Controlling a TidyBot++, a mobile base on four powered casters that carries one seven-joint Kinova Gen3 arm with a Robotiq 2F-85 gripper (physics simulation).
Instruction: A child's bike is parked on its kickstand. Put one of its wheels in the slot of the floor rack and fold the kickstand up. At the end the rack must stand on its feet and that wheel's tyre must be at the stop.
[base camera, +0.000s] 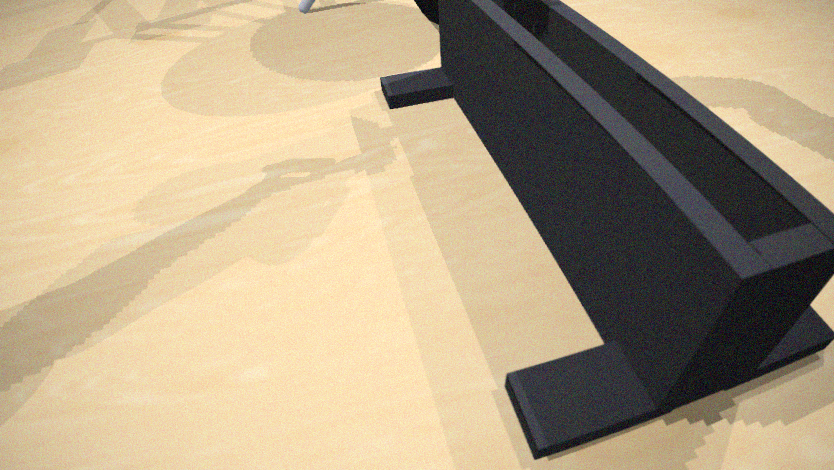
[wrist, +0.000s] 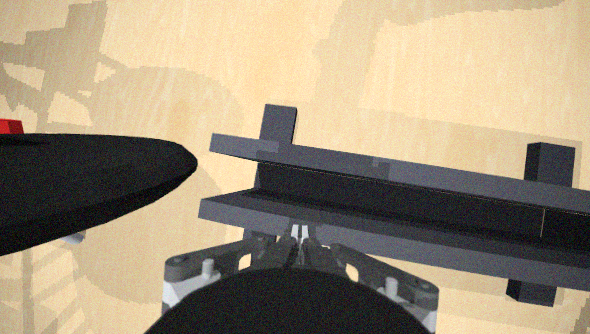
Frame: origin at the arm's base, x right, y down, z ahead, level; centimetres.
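Seen in the pictures: gripper, fingertip midpoint: (wrist: 299, 235).
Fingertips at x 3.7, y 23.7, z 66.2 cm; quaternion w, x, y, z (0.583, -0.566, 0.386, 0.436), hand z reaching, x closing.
Note:
A point is followed by its place in that frame.
The dark floor rack (base camera: 583, 204) {x 10.2, y 30.9, z 37.8 cm} (wrist: 425, 175) {x 13.5, y 23.7, z 57.9 cm} stands on its feet. In the base camera view a cross block (base camera: 790, 248) {x 17.5, y 23.7, z 25.8 cm} closes its near end. A black tyre (base camera: 428, 8) {x -0.6, y 35.0, z 94.2 cm} (wrist: 90, 185) {x 2.2, y 17.4, z 82.0 cm} shows at the rack's far end. In the wrist view its tip is just outside the flared, open mouth of the slot, roughly in line with it. The grey kickstand (base camera: 305, 5) {x -25.6, y 37.8, z 110.3 cm} (wrist: 74, 237) {x -24.8, y 37.3, z 110.4 cm} is down, partly in view. My gripper (wrist: 299, 235) {x 3.7, y 23.6, z 66.2 cm} is shut and empty, seen over the rack's lower side wall near the mouth. Whether it touches the wall is unclear.
A red part (wrist: 11, 126) {x 1.2, y 20.0, z 99.7 cm} of the bike shows beside the tyre at the left edge of the wrist view. Rack feet (base camera: 580, 388) {x 8.6, y 37.7, z 26.1 cm} (wrist: 550, 162) {x 27.0, y 37.7, z 31.5 cm} stick out sideways at both ends of the rack. Shadows of the bike and arm lie on the pale wooden floor (base camera: 262, 326) {x -16.4, y 39.7, z 33.9 cm}.

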